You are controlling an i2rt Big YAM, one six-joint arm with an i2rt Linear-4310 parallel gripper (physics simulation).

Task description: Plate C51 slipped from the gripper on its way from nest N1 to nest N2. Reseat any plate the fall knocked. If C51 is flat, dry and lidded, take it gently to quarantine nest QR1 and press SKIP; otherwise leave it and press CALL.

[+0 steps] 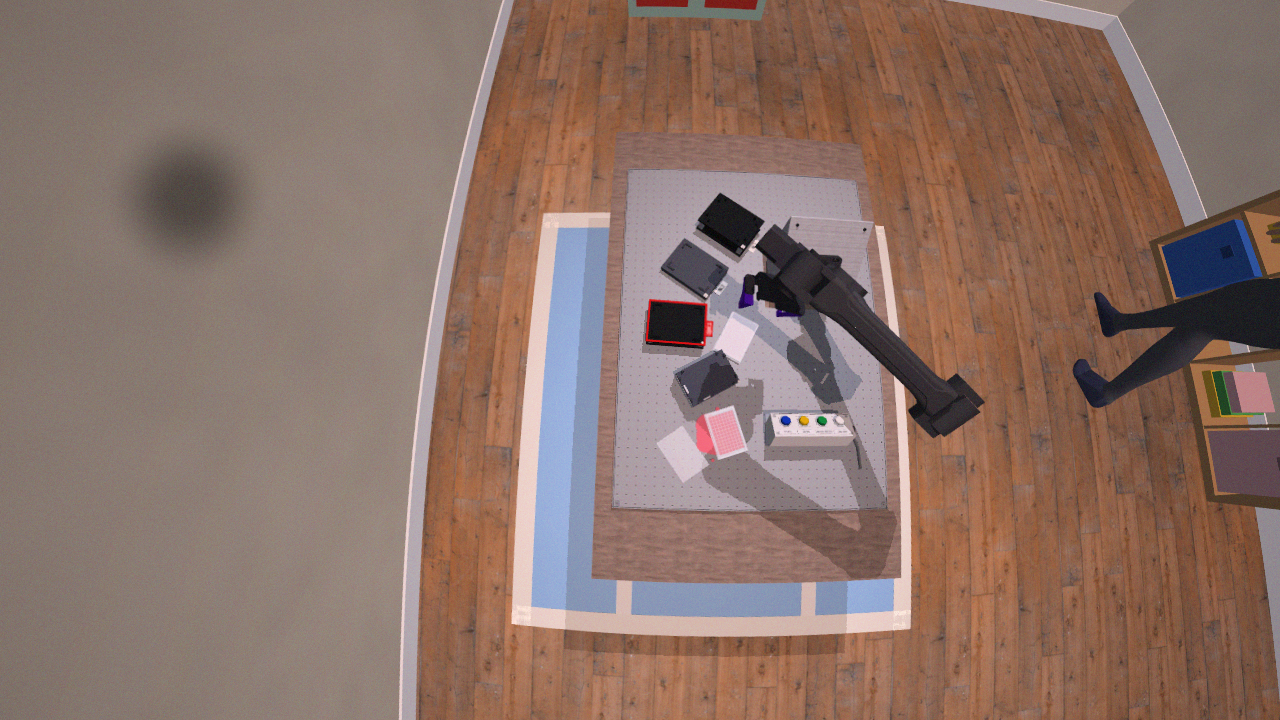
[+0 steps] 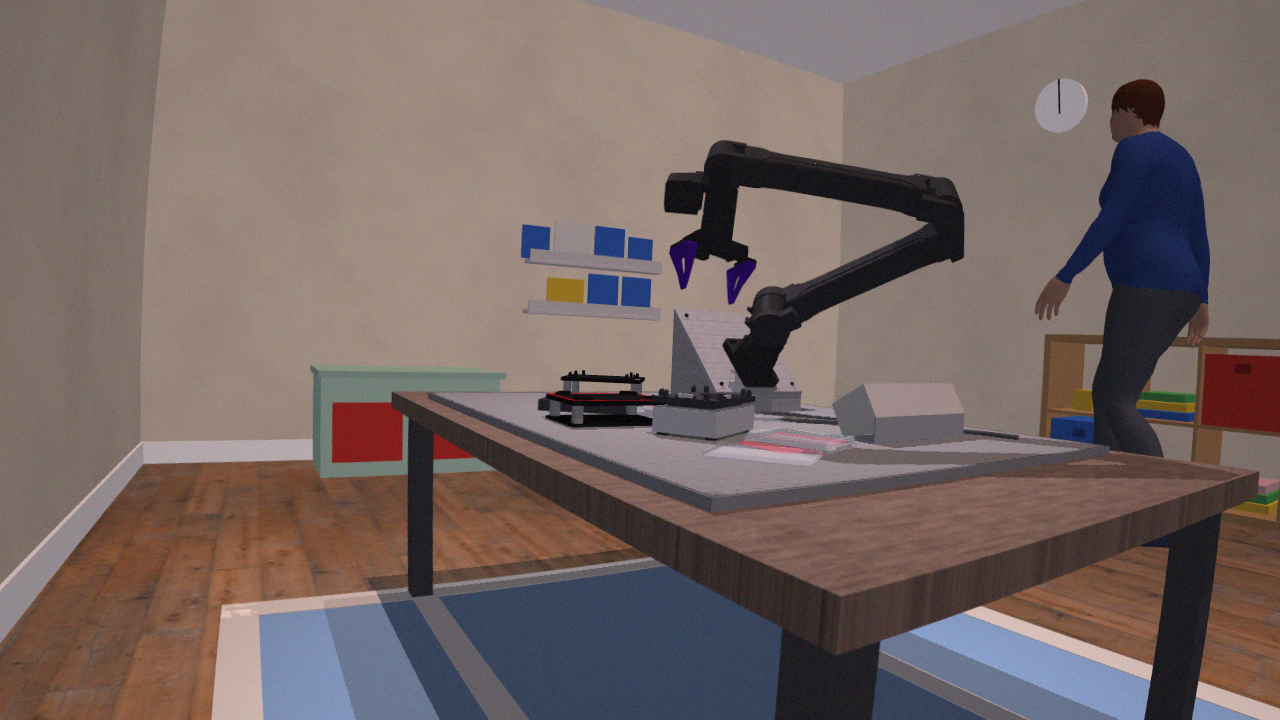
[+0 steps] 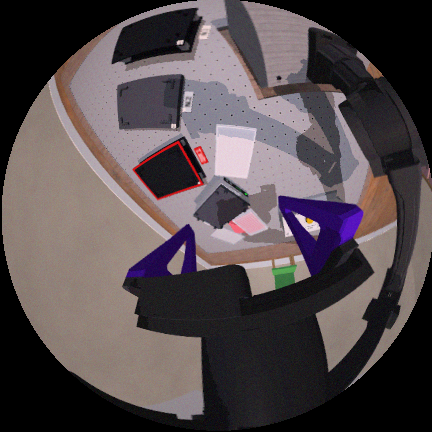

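My gripper is open and empty, high above the board. A whitish plate lies flat on the board beside nest QR1, which is red-rimmed, black and without a plate. A pink-filled plate lies near the front, partly over a red puddle; a clear lid lies off it, beside the puddle. Plate labels are unreadable. Nests N1 and N2 show dark tops without plates.
A grey device with a dark top stands between QR1 and the puddle. A button box has blue, yellow, green and white buttons. A slanted panel stands by the arm base. A person stands beyond the table.
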